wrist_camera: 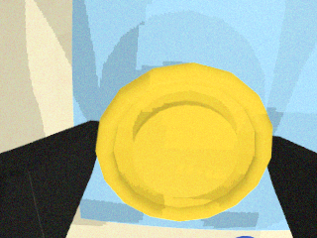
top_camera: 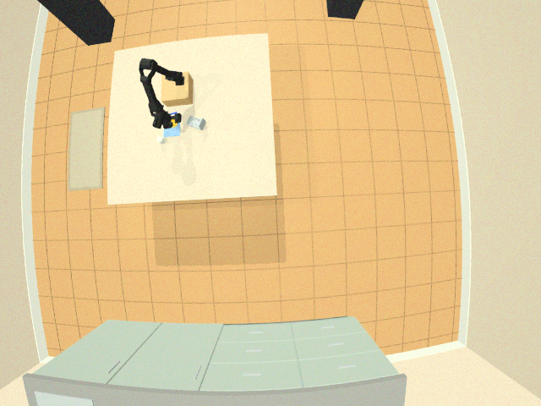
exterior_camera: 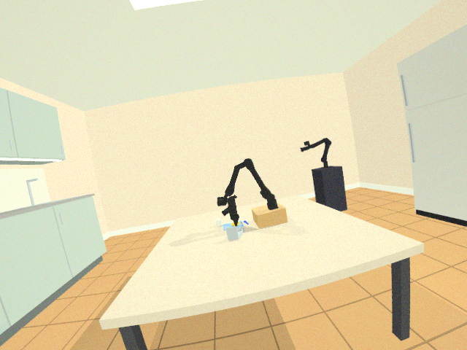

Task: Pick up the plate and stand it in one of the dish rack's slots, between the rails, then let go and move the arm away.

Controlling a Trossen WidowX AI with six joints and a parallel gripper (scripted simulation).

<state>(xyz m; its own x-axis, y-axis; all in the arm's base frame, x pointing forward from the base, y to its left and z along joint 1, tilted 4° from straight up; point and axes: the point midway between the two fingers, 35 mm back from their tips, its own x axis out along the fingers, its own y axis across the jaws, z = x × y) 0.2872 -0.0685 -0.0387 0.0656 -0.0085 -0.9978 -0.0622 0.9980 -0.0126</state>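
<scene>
The blue mat is 2 cm to the right of my gripper tip, 2 cm ahead of it and 1 cm below it. Round my gripper tip: yellow plate: 1 cm above; dish rack: 17 cm to the left, 1 cm above.
</scene>
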